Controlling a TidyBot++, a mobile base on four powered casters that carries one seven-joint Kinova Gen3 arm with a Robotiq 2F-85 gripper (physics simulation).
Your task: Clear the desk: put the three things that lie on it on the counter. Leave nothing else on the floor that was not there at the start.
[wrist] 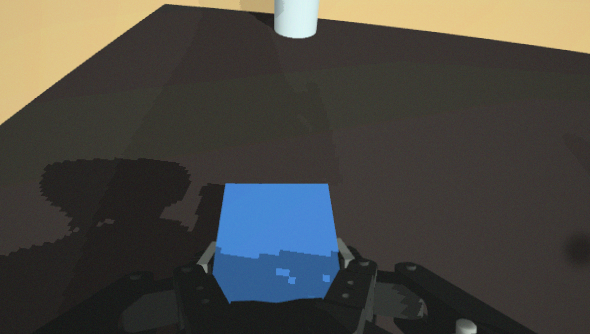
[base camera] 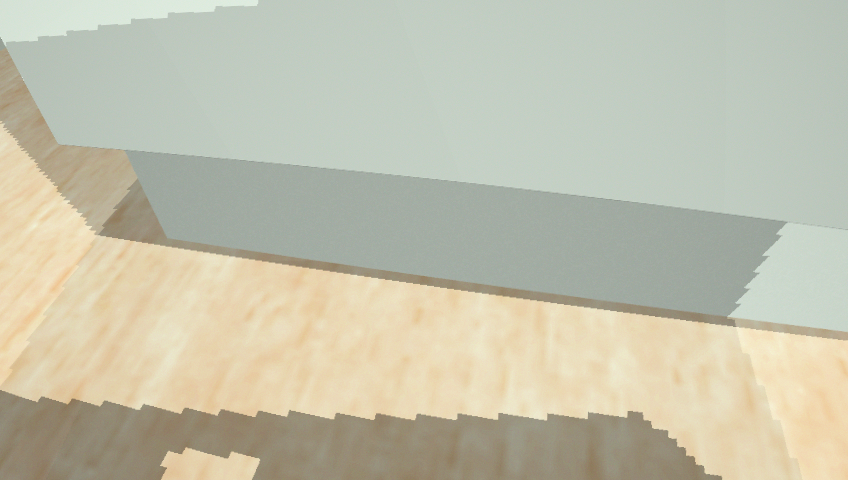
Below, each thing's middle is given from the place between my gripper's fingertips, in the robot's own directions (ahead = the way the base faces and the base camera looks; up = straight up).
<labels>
Right now my hand is 1 cm below the blue box (wrist: pixel 276 242) and 1 cm past it.
</labels>
